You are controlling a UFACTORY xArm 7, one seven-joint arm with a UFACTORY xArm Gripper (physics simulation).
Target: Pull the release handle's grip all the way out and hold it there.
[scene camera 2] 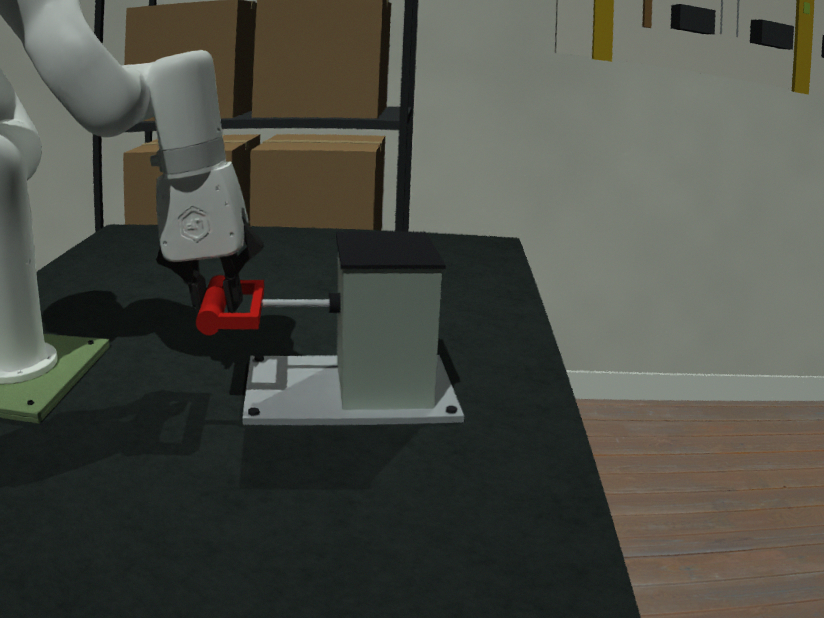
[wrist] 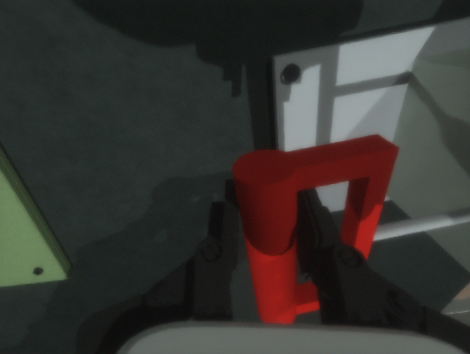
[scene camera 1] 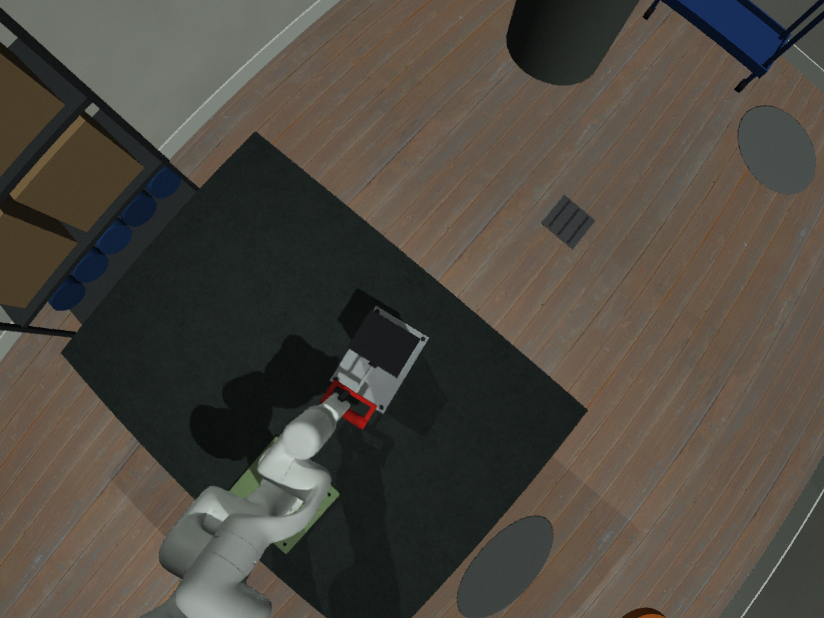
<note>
I see my gripper [scene camera 2: 219, 310] and a base plate [scene camera 1: 379, 387].
My gripper also shows in the wrist view [wrist: 265, 200]. The base plate shows as well in the wrist view [wrist: 353, 89].
</note>
